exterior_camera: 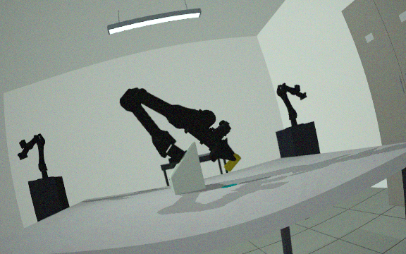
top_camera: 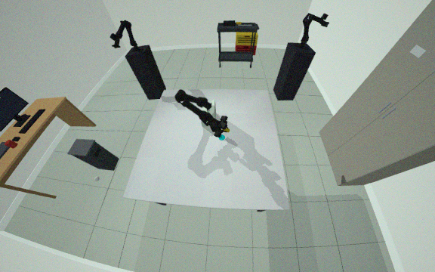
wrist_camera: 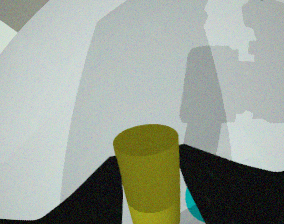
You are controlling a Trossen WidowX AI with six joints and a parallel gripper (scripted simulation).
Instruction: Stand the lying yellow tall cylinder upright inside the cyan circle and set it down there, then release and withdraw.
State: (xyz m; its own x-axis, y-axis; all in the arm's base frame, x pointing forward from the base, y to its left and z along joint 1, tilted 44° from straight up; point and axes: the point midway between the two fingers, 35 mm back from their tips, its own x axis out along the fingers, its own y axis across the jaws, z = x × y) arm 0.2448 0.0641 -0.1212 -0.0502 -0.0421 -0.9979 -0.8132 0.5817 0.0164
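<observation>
The cyan circle is 10 cm below my gripper tip, 5 cm to the right of it and 1 cm ahead of it. Round my gripper tip: yellow cylinder (1 cm to the right, 1 cm below, 1 cm behind).
</observation>
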